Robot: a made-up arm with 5 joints.
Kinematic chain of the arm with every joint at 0, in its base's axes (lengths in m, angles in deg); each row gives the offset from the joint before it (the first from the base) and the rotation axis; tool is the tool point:
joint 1: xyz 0 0 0.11 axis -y
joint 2: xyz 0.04 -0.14 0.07 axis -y
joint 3: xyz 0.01 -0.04 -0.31 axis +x
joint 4: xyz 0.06 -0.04 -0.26 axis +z
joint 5: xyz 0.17 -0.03 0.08 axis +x
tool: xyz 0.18 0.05 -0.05
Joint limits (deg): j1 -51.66..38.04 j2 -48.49..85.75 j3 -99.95..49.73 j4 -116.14..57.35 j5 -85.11..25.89
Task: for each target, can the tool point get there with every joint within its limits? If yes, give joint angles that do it. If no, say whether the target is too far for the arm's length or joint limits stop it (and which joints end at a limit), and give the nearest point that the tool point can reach.
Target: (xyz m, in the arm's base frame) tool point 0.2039 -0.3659 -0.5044
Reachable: yes | joints 12.46 -21.87 24.72 -53.63 -4.21
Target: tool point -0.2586 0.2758 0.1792
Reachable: no: joint limits stop it (at a limit: joint 1, joint 2, joint 4, joint 5) | nearest point -0.2899 0.1606 -0.0432 | short by 0.252 m
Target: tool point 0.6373 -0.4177 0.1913
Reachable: yes | joints -18.21 64.69 -50.11 -8.33 -13.15
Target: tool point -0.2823 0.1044 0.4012
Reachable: no: joint limits stop it (at a limit: joint 1, joint 2, joint 3, joint 4, joint 5) | nearest point 0.0543 0.1525 0.5081 | short by 0.356 m
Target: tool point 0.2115 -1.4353 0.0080
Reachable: no: too far | nearest point 0.2262 -0.6451 -0.0040 | short by 0.790 m
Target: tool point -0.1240 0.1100 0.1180
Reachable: no: joint limits stop it (at a limit: joint 1, joint 2, joint 3, joint 4, joint 5) | nearest point -0.1886 0.1525 -0.0614 | short by 0.195 m
